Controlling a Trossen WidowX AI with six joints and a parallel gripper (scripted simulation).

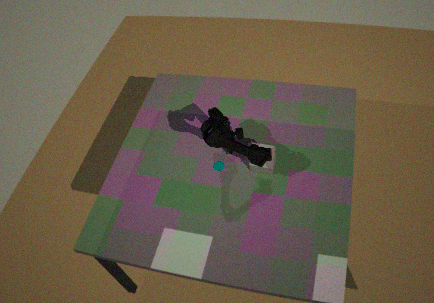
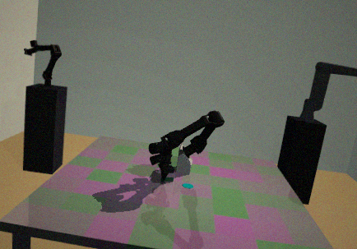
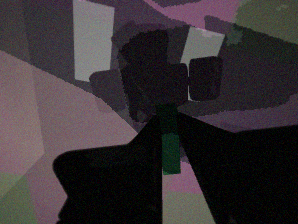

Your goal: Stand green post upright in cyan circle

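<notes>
Now: the cyan circle 14 cm to the left of my gripper tip, 3 cm ahead of it and 1 cm below it. Round my gripper tip: green post: 2 cm to the left, 1 cm behind.
</notes>
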